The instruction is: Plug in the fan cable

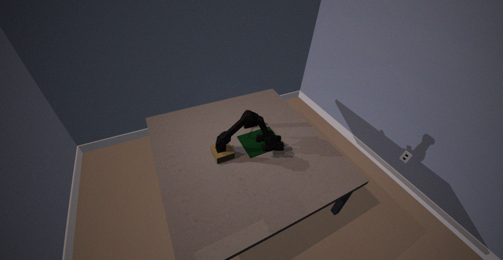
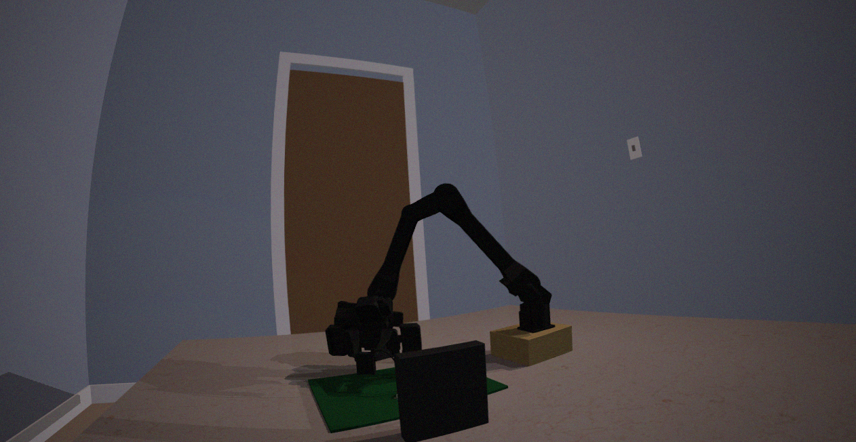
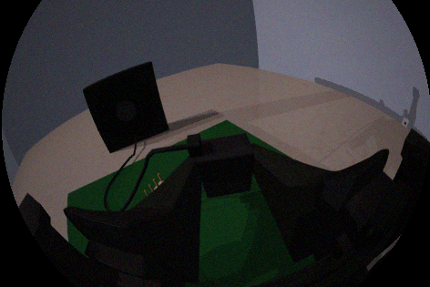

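Now: gripper tip 6 cm past the green board and 8 cm above it. Also, from my gripper tip: black fan plug 1 cm below; then black fan 7 cm behind, 18 cm to the left, 1 cm below; then pale four-pin header 5 cm behind, 4 cm to the left, 7 cm below.
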